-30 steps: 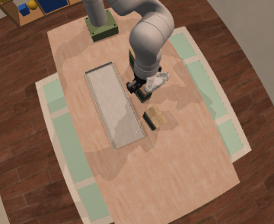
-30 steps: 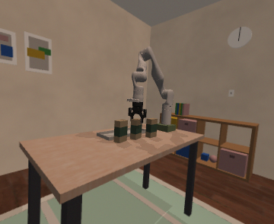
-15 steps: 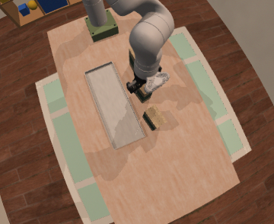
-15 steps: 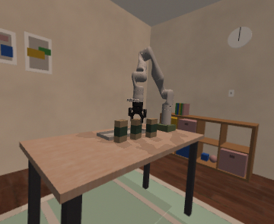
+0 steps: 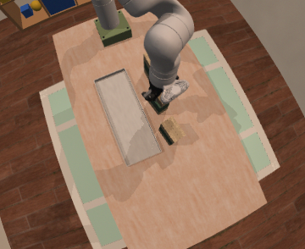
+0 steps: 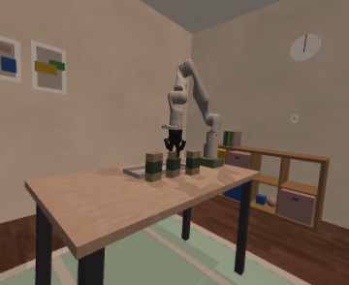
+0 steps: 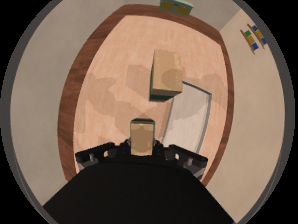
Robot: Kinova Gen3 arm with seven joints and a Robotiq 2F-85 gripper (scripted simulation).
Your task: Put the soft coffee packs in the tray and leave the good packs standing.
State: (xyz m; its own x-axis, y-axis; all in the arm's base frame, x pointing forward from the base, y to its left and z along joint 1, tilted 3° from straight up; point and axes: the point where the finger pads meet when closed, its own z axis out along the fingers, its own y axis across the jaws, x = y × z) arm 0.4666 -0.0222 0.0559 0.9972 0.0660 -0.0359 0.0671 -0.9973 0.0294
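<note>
The long grey tray lies 30 mm behind my hand, 140 mm to the right of it and 120 mm below it.
</note>
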